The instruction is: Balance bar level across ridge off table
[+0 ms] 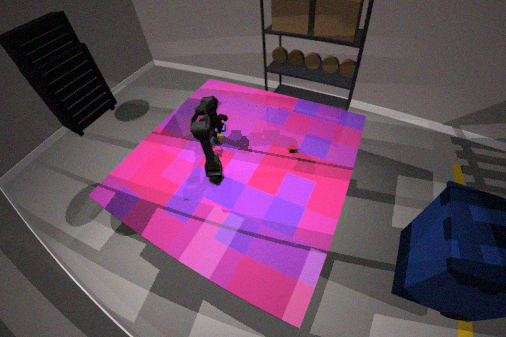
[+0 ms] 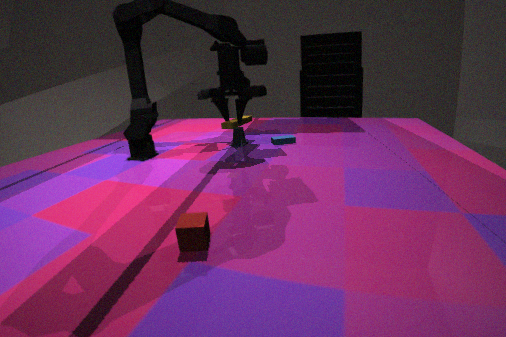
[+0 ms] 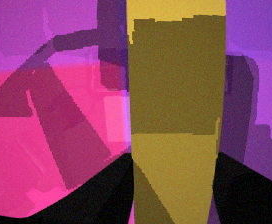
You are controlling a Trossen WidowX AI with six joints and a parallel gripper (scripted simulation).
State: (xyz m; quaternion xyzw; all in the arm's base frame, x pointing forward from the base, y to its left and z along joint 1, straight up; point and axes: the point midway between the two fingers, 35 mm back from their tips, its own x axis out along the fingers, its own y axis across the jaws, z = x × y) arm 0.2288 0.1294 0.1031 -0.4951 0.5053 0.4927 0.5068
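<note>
Right now my gripper tip is 30 mm to the right of the yellow bar. Round my gripper tip: red-orange cube (420 mm to the right, 120 mm ahead, 50 mm below); small blue block (130 mm ahead, 60 mm to the left, 60 mm below).
</note>
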